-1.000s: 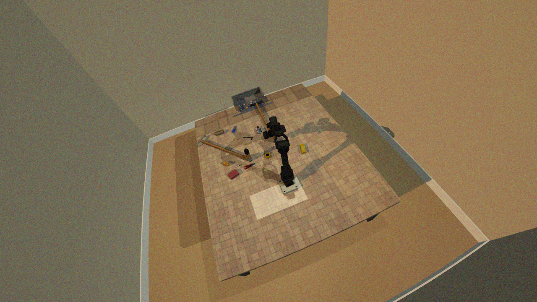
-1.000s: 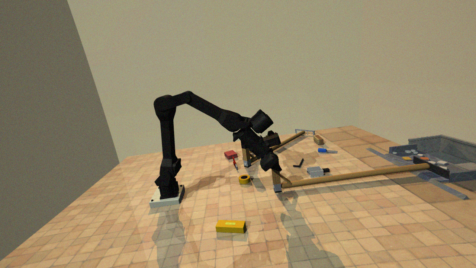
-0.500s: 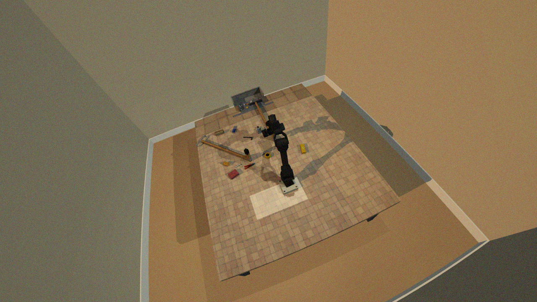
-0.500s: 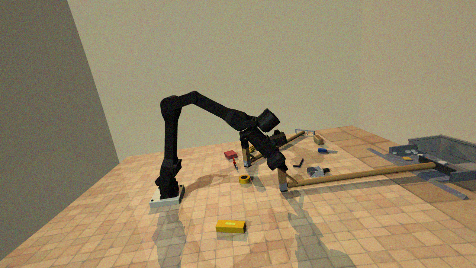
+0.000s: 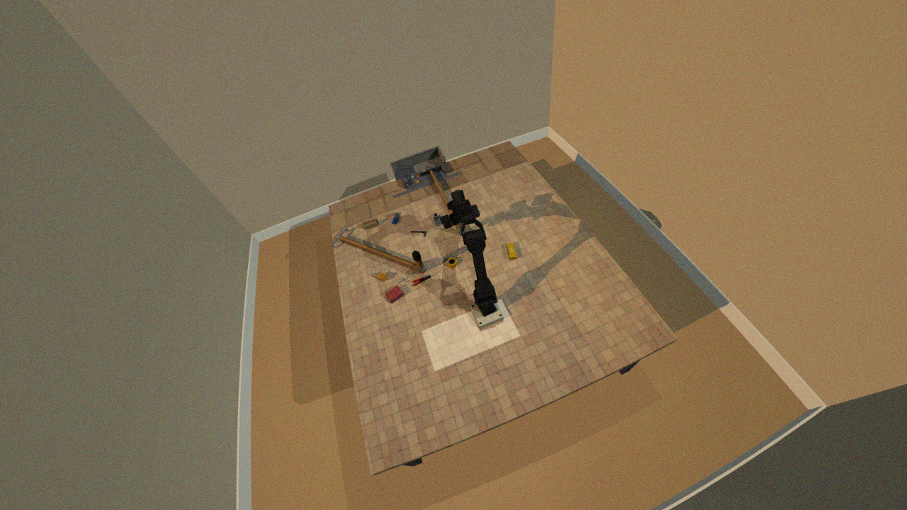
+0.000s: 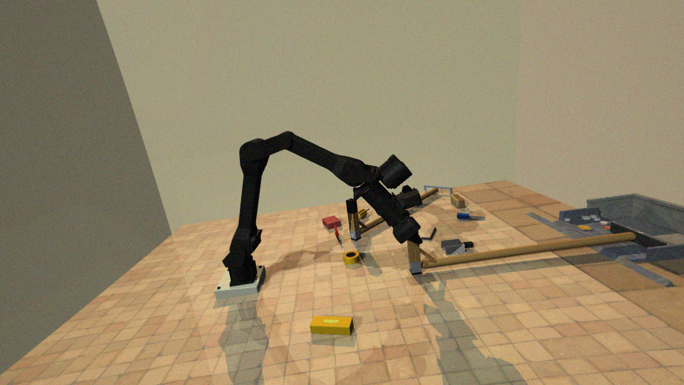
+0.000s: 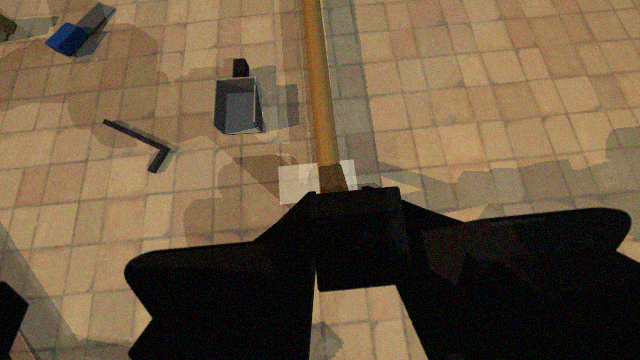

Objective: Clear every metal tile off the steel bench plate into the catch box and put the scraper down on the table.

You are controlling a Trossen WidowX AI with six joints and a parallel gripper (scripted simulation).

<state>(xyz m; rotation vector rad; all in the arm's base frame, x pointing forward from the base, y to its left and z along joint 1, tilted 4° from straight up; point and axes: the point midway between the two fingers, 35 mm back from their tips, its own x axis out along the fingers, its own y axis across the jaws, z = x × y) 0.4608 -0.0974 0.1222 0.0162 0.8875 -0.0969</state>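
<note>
My gripper tip is 15 cm short of the small grey box, 8 cm to the right of it and 8 cm above it. Round my gripper tip: yellow tape roll: 17 cm behind, 13 cm to the left, 8 cm below; yellow block: 26 cm behind, 14 cm to the right, 8 cm below; hex key: 10 cm ahead, 19 cm to the left, 9 cm below.
</note>
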